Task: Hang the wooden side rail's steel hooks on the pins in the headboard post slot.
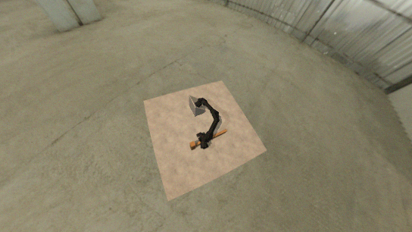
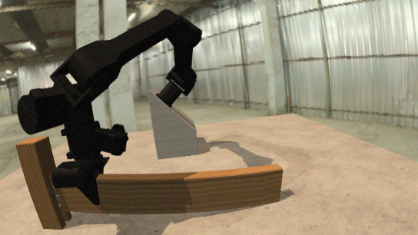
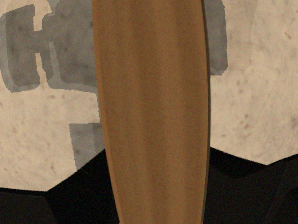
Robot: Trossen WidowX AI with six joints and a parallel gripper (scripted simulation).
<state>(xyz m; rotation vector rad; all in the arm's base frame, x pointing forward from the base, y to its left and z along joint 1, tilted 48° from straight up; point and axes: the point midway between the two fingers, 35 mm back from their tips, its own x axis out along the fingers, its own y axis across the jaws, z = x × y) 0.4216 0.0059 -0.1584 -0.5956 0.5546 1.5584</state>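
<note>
Now: gripper tip 11 cm to the left of the wooden headboard post and 4 cm below it.
</note>
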